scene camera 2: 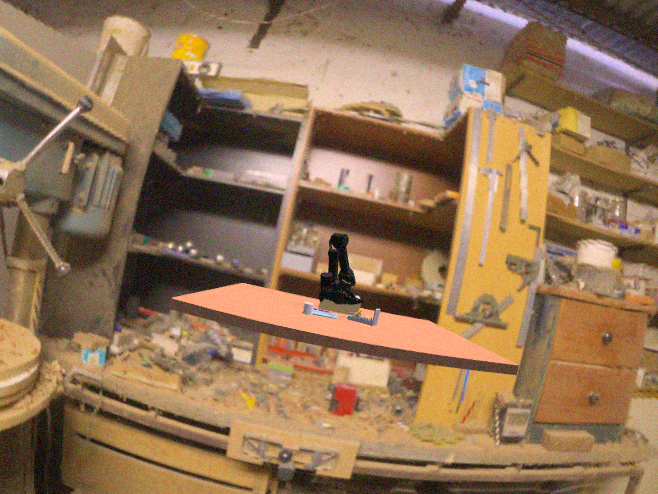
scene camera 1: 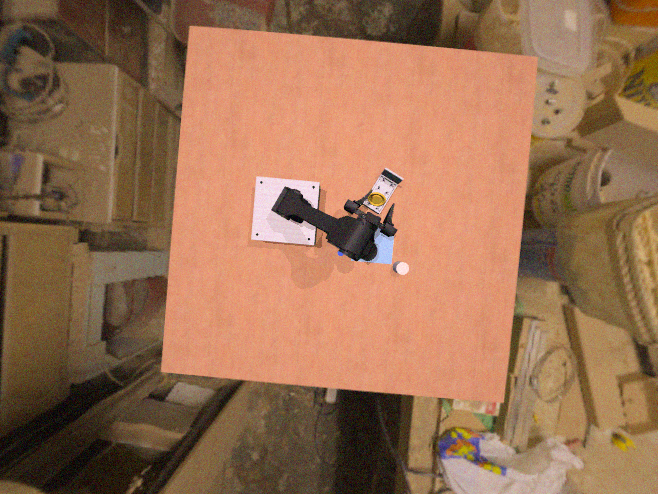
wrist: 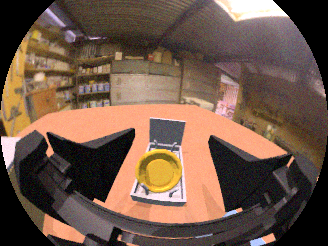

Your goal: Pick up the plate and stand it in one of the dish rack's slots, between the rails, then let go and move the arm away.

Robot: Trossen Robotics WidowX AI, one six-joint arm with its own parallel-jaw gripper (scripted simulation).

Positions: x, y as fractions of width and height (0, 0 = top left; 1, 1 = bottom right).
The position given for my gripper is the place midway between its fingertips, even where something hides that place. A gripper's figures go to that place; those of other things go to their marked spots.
Labels:
My gripper (wrist: 0.53, 0.55): 0.10 m from the lens. A yellow plate (wrist: 0.49, 0.69) is 0.13 m from the lens. A dish rack (wrist: 0.51, 0.55) is 0.20 m from the lens. The marked spots on the yellow plate and the dish rack are 0.09 m apart.

